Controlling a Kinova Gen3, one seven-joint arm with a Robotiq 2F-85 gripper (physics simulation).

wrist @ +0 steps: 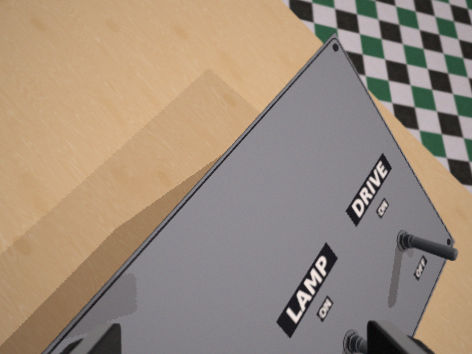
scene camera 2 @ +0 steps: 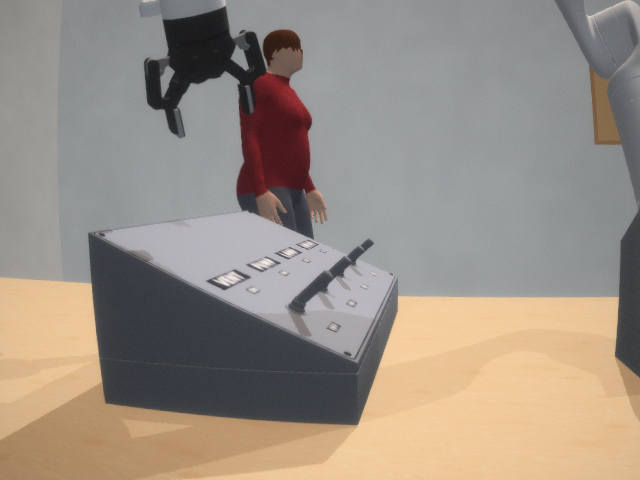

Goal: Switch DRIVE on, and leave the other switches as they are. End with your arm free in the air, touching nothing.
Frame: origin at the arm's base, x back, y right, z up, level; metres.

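Where they show: gripper, fingertip midpoint: [wrist: 244, 349] [scene camera 2: 214, 123].
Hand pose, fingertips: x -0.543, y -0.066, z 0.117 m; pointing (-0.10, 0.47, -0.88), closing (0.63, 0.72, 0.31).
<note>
Things, the pixels of their centre, and the offset from my fingertips. "spot": a spot on its surface instead. Level surfaces: height alone.
- grey sloped panel, body centre: [wrist: 240, 349] [scene camera 2: 275, 303] dx +0.044, dy +0.060, dz -0.228 m
- DRIVE label, body centre: [wrist: 370, 188] [scene camera 2: 307, 244] dx +0.013, dy +0.238, dz -0.170 m
- DRIVE lever, body centre: [wrist: 430, 247] [scene camera 2: 360, 250] dx +0.094, dy +0.254, dz -0.179 m
- LAMP lever, surface spot: [wrist: 353, 342] spot: dx +0.099, dy +0.130, dz -0.190 m
- LAMP label, body centre: [wrist: 309, 287] [scene camera 2: 289, 252] dx +0.037, dy +0.120, dz -0.170 m
- wooden table, surface height: dz -0.290 m
- VENT label, body centre: [scene camera 2: 229, 279] dx +0.086, dy -0.115, dz -0.170 m
The grey sloped panel [scene camera 2: 206, 248] [wrist: 225, 225] carries a row of dark levers. The DRIVE label [scene camera 2: 307, 244] [wrist: 369, 190] is at the far end in the scene view. The DRIVE lever [scene camera 2: 368, 242] [wrist: 430, 246] leans with its tip toward the OFF side. In the scene view the levers appear to lean the same way. The LAMP lever [wrist: 353, 342] is partly hidden at the bottom of the wrist view, below the LAMP label [wrist: 307, 290]. My gripper [scene camera 2: 212, 119] [wrist: 245, 340] is open and empty, high above the panel's raised back part, touching nothing.
The panel's dark box stands on the wooden table [scene camera 2: 491, 428] [wrist: 100, 65]. The VENT label [scene camera 2: 227, 279] is at the near end. A person in red [scene camera 2: 279, 134] stands behind the panel. The checkered floor [wrist: 400, 50] shows past the table edge. Part of my arm [scene camera 2: 625, 113] is at the right.
</note>
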